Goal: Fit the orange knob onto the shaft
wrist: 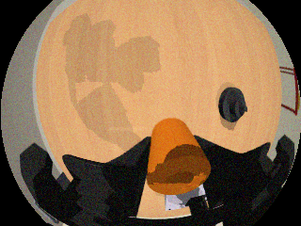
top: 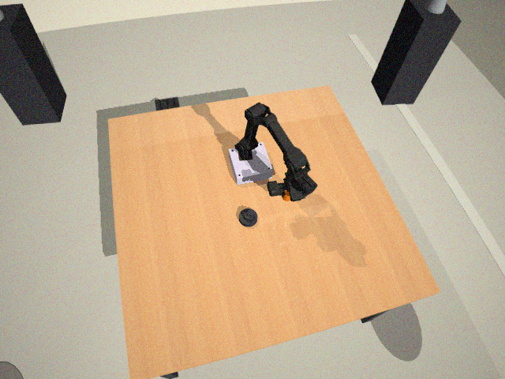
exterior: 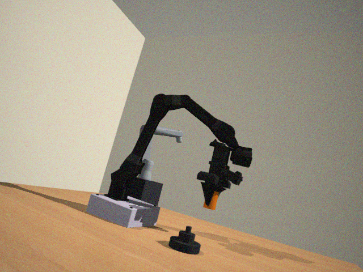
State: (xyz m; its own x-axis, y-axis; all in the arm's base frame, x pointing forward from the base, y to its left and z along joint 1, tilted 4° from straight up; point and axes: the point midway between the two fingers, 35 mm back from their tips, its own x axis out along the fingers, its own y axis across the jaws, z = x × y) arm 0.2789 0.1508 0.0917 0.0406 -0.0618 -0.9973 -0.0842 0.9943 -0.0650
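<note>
My gripper tip is now 17 cm to the left of the dark round pedestal, 9 cm above it and 3 cm short of it. Round my gripper tip: orange knob: 2 cm above.
</note>
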